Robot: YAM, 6 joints.
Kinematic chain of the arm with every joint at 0, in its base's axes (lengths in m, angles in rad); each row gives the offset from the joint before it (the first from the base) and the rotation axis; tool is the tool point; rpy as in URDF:
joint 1: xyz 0 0 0.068 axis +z
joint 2: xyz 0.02 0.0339 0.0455 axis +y
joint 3: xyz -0.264 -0.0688 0 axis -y
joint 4: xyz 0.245 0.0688 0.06 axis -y
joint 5: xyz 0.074 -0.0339 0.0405 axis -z
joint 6: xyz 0.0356 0 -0.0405 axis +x
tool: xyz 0 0 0 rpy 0 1.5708 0
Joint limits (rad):
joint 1: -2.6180..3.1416
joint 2: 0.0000..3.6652
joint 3: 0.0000..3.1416
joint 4: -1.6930..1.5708
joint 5: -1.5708..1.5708
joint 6: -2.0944..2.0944
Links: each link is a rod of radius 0.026 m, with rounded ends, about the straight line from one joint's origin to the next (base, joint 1, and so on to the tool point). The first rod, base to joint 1, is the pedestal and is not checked.
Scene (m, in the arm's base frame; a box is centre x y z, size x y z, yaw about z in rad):
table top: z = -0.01
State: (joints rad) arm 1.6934 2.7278 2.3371 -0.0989 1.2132 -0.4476
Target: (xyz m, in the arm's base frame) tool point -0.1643 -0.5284 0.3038
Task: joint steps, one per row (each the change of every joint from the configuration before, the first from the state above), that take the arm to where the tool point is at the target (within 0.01 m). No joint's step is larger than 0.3 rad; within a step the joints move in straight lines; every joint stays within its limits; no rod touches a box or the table.
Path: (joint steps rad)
1: -0.0601 -0.2844 0.1006 0.0390 -0.0179 0.0000
2: -0.0600 -0.2844 0.1005 0.0390 -0.0180 0.0000
3: -0.0601 -0.2844 0.1006 0.0389 -0.0179 0.0000
4: -0.0601 -0.2844 0.1006 0.0390 -0.0180 0.0000
5: -0.0600 -0.2843 0.1005 0.0390 -0.0179 0.0000
6: -0.0601 -0.2844 0.1006 0.0390 -0.0179 0.0000
7: -0.0601 -0.2844 0.1005 0.0390 -0.0180 0.0000
8: -0.0600 -0.2844 0.1006 0.0389 -0.0179 0.0000

